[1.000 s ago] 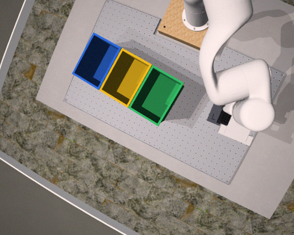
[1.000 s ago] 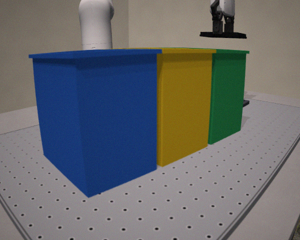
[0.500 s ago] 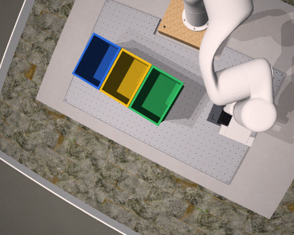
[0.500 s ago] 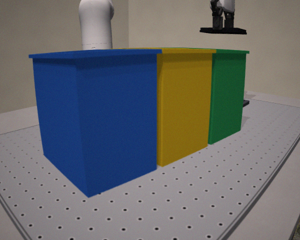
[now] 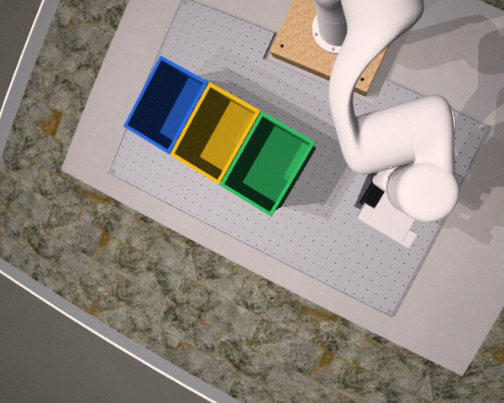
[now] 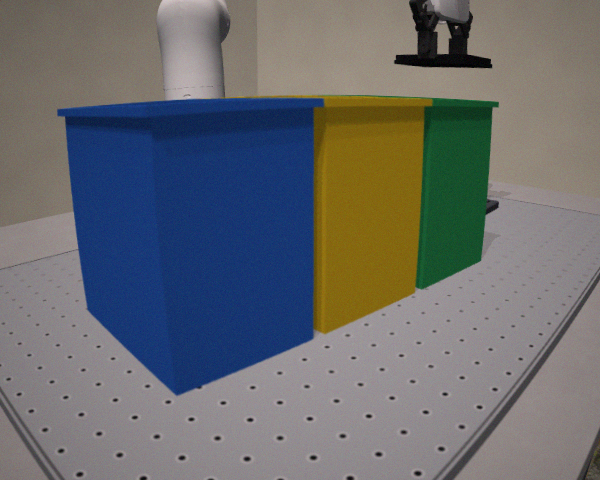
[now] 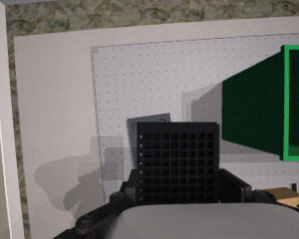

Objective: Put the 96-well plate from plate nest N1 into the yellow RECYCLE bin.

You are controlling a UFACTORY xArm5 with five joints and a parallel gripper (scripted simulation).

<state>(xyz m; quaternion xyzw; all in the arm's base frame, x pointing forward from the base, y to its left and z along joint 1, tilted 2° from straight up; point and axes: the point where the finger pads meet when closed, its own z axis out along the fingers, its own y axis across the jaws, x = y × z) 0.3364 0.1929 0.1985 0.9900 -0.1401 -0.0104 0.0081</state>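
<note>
Right now the yellow bin is 39 cm to the right of my hand, 16 cm below it and 2 cm behind it. Also, from my hand: 96-well plate 1 cm below; then green bin 26 cm to the right, 16 cm below, 2 cm ahead; then grey plate nest 24 cm below, 2 cm to the left.
</note>
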